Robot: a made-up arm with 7 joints. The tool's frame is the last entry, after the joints. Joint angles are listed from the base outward.
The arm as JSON. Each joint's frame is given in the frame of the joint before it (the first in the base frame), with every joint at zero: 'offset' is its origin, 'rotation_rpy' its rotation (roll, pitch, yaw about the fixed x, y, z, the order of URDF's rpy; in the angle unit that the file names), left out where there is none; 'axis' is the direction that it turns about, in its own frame. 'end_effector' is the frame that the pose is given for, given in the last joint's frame.
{
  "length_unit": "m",
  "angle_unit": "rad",
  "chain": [
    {
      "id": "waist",
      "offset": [
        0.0,
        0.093,
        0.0
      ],
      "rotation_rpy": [
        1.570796,
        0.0,
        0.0
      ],
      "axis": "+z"
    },
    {
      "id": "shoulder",
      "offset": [
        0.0,
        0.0,
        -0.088
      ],
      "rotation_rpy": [
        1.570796,
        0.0,
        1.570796
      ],
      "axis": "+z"
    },
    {
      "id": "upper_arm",
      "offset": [
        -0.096,
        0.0,
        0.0
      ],
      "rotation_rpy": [
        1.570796,
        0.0,
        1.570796
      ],
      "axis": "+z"
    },
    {
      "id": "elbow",
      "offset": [
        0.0,
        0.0,
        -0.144
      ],
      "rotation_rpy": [
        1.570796,
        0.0,
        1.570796
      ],
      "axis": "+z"
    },
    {
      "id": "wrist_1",
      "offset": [
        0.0,
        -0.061,
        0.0
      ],
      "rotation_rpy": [
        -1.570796,
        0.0,
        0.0
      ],
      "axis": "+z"
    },
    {
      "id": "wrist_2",
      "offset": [
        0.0,
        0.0,
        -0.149
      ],
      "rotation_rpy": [
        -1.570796,
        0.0,
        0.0
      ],
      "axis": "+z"
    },
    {
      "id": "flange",
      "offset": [
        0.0,
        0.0,
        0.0
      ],
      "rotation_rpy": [
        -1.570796,
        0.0,
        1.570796
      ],
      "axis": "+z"
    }
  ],
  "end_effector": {
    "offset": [
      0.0,
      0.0,
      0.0
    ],
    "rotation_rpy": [
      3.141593,
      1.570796,
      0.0
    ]
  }
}
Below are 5 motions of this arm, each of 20 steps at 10 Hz.
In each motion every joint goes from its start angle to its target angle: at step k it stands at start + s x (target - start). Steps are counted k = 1, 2, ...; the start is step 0. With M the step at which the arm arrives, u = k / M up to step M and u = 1 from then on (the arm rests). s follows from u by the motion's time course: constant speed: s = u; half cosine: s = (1 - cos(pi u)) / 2; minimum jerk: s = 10 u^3 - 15 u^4 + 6 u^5.
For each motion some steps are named. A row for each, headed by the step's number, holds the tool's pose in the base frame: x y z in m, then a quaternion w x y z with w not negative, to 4 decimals.
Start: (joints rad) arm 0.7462 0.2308 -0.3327 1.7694 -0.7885 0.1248 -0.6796
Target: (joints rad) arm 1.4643 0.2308 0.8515 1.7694 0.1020 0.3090 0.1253
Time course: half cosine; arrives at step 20
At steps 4, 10, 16, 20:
4: 0.2859 0.1828 0.0065 0.1480 0.4547 -0.8767 0.0519
10: 0.2513 0.2778 0.0965 0.1853 0.3348 -0.8966 0.2228
16: 0.1856 0.3613 0.1218 0.0827 0.1124 -0.9337 0.3297
20: 0.1714 0.3772 0.1181 0.0359 0.0571 -0.9379 0.3403

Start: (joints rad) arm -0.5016 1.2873 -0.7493 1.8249 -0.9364 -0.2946 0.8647
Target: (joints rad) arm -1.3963 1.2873 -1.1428 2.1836 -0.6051 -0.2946 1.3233
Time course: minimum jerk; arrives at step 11
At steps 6, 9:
6: -0.1085 0.2776 -0.1884 0.1764 -0.5948 0.1481 -0.7702
9: -0.1644 0.2543 -0.1125 0.0900 -0.8047 0.1592 -0.5648

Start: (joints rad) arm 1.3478 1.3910 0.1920 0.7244 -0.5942 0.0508 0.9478
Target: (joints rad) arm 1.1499 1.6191 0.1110 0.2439 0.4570 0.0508 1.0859
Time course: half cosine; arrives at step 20
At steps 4, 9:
4: 0.0695 0.5833 0.1163 0.7151 0.4521 -0.5303 -0.0553
9: 0.0491 0.6030 0.0929 0.7084 0.3460 -0.6149 -0.0153

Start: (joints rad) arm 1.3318 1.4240 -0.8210 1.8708 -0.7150 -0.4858 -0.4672
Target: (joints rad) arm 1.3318 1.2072 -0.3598 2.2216 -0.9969 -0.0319 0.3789
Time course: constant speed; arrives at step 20
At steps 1, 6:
1: 0.1966 0.3308 0.0955 0.1844 -0.5548 0.6119 0.5327
6: 0.1832 0.3091 0.1095 0.1866 -0.6254 0.5480 0.5231

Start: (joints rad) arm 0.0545 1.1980 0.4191 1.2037 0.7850 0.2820 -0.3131
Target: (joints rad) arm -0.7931 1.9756 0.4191 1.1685 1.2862 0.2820 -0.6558
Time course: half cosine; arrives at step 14
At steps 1, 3, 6, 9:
1: 0.1805 0.5042 -0.0296 0.6456 0.3904 -0.6190 0.2183
3: 0.1781 0.5067 -0.0202 0.6518 0.4153 -0.6011 0.2035
6: 0.1868 0.5038 0.0062 0.6664 0.4778 -0.5523 0.1499
9: 0.2225 0.4813 0.0230 0.6808 0.5298 -0.5007 0.0712

